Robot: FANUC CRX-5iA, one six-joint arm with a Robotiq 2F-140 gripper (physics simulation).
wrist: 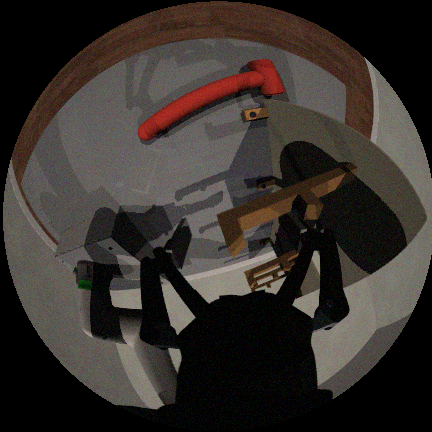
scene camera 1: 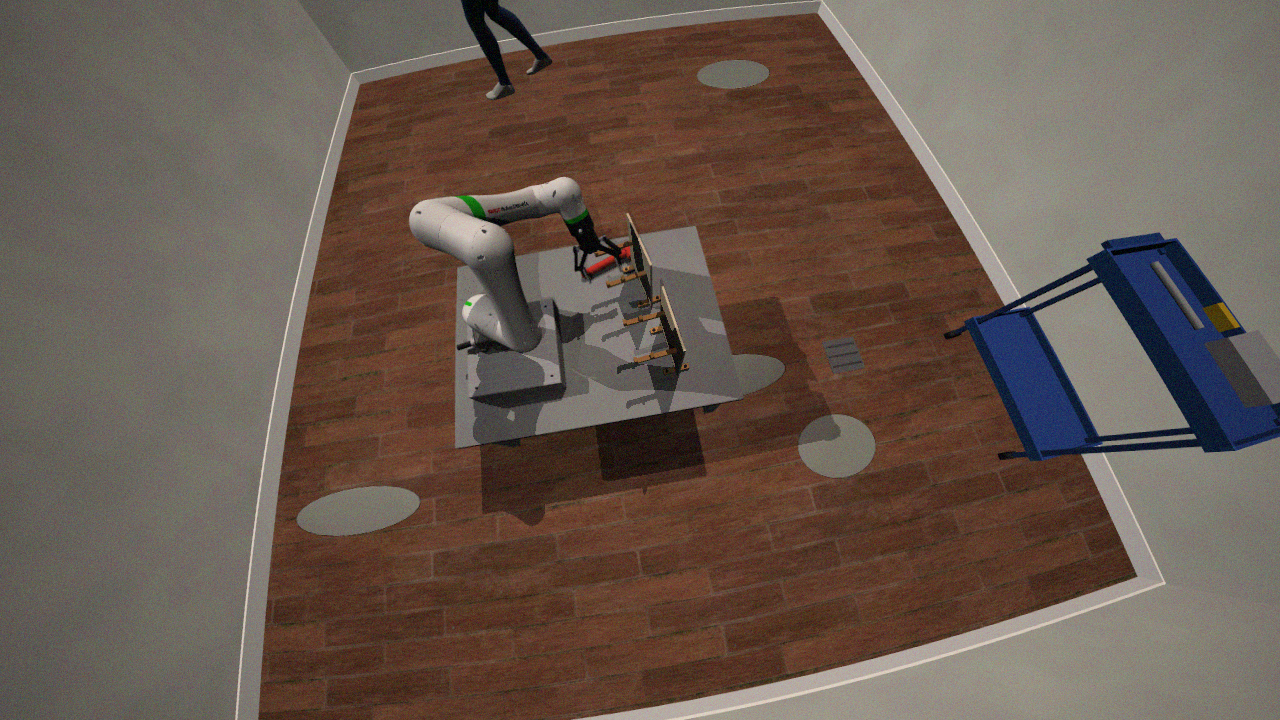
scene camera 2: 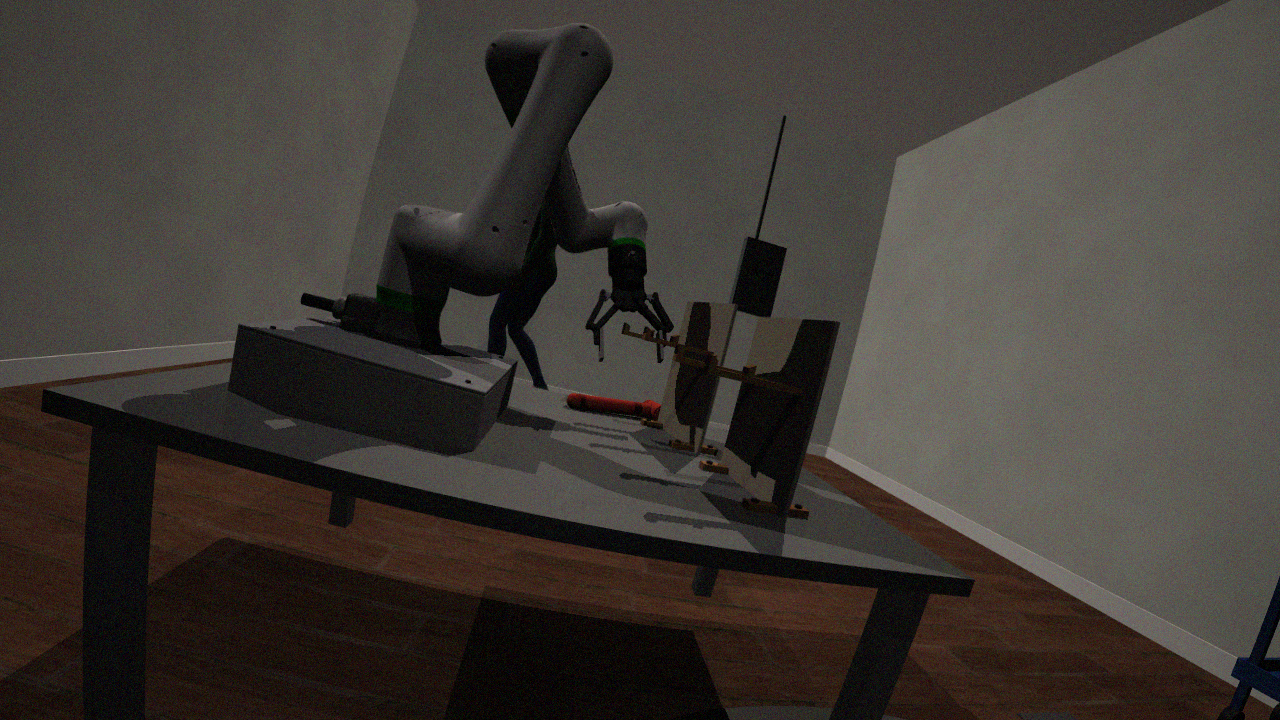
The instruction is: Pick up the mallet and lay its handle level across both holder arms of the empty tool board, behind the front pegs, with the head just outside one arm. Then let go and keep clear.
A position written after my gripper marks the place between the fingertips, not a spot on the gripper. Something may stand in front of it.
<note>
My gripper (scene camera 2: 631,360) is open and holds nothing. Also in view: a red mallet (wrist: 262,74). Also in view: a tool board (scene camera 2: 782,383).
My gripper is seen too in the wrist view (wrist: 233,219) and in scene camera 1 (scene camera 1: 605,276).
</note>
